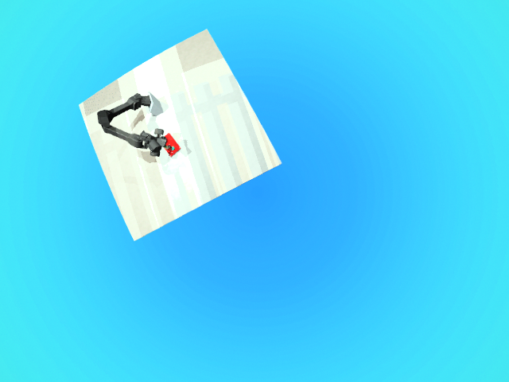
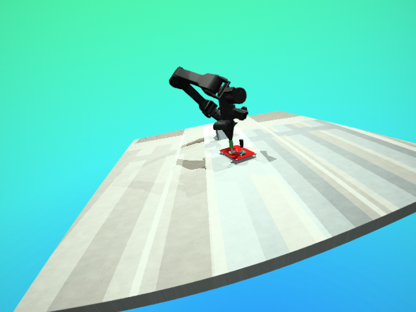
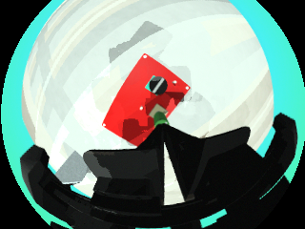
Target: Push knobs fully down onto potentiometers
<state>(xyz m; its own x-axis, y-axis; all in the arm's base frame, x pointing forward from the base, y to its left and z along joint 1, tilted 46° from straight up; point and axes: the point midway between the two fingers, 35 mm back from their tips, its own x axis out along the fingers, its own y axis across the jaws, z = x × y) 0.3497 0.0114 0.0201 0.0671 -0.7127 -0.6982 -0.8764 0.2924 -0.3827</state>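
The green knob is 10 mm below my gripper tip. The rest, counted from my gripper tip: black knob: 40 mm to the left, 20 mm ahead, 10 mm below.
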